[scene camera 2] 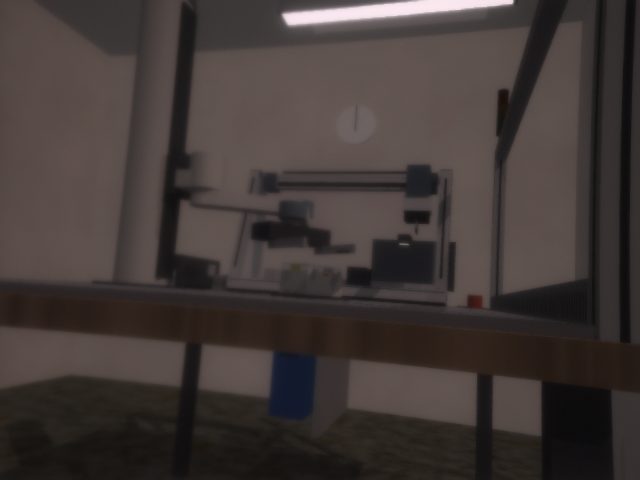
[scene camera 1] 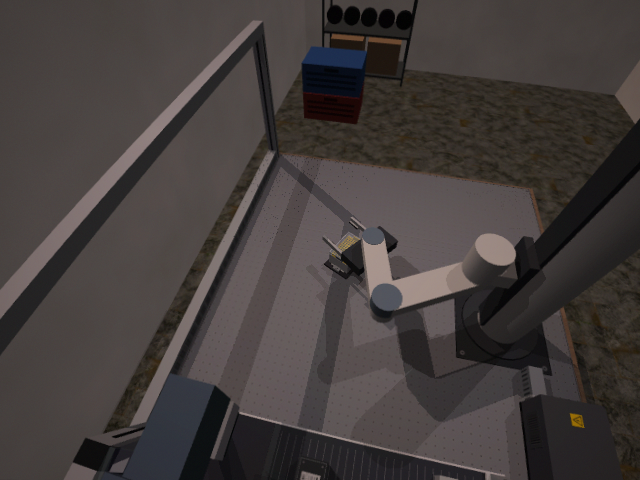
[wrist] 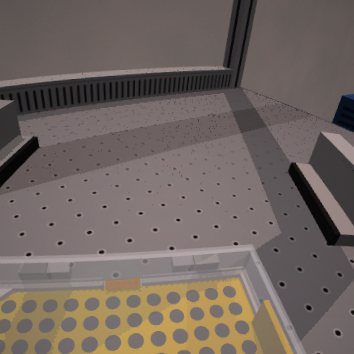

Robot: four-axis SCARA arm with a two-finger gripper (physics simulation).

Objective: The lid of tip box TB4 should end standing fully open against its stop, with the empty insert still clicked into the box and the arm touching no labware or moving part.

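Places are measured from the arm's base along level axes (x ahead, y left, z up), in millimetres.
Where they show: gripper, fingertip midpoint: (scene camera 2: 330,245) (scene camera 1: 337,227) (wrist: 165,135); arm's base, origin of the base link: (scene camera 1: 497,324).
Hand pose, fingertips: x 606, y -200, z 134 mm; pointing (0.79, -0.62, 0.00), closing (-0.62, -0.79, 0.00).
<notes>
Each offset is from my fingertips to the top centre of the thing. "spot": to the spot under its first point.
Tip box TB4 {50 mm back, 47 mm left, 43 mm down} (scene camera 1: 338,262) (scene camera 2: 310,281) (wrist: 140,254) is a translucent box on the perforated bench, below my gripper. Its yellow insert with round holes {50 mm back, 47 mm left, 46 mm down} (scene camera 1: 349,240) (wrist: 144,310) shows level inside the walls, with a small orange tab at the far edge and a slanted yellow piece at the right in the wrist view. The clear plastic makes the lid hard to tell from the box, so its angle cannot be read. My gripper (scene camera 1: 338,228) (wrist: 165,135) is open and empty, its fingers wide apart. In scene camera 2 the fingers stand above the box, with a gap.
The arm (scene camera 1: 377,260) reaches over the box from its column at the right. A framed guard (scene camera 1: 222,248) runs along the left bench edge. A blue-grey gantry machine {spot: 131 mm ahead, 731 mm left, 367 mm up} (scene camera 1: 173,423) (scene camera 2: 418,179) and a dark control box {spot: 682 mm back, 552 mm left, 6 mm down} (scene camera 1: 563,439) stand in scene camera 1's foreground. Blue and red crates (scene camera 1: 333,72) stand beyond the bench.
</notes>
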